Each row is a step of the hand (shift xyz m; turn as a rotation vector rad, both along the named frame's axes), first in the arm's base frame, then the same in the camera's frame.
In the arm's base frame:
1: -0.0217 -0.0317 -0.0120 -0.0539 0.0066 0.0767
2: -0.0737 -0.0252 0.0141 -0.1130 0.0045 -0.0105
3: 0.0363 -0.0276 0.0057 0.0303 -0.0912 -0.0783
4: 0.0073 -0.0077 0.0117 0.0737 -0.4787 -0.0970
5: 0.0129 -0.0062 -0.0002 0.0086 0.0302 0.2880
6: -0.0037 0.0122 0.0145 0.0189 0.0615 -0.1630
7: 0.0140 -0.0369 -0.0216 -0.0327 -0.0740 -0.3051
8: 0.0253 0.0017 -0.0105 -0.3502 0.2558 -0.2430
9: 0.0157 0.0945 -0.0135 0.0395 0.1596 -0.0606
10: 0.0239 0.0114 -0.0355 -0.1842 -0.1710 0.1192
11: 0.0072 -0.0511 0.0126 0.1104 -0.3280 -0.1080
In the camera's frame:
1: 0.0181 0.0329 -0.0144 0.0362 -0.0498 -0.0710
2: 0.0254 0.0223 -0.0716 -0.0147 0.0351 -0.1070
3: 0.0274 0.0017 0.0368 0.0310 0.1049 0.0583
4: 0.0133 -0.0067 0.0051 0.3391 0.3268 0.1490
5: 0.0055 0.0003 0.0132 0.1409 -0.2450 -0.0636
6: -0.0018 -0.0173 -0.0084 -0.1430 0.0882 0.0499
7: 0.0184 0.0341 0.0229 -0.1160 0.2894 0.0494
8: -0.0063 0.0007 0.0267 -0.3641 0.1373 -0.3094
9: -0.0843 -0.0468 0.0075 -0.1636 -0.0528 0.0342
10: -0.0286 0.0152 0.0302 0.2001 0.0509 -0.1864
11: 0.0493 0.0171 0.0098 0.2112 0.2409 0.1697

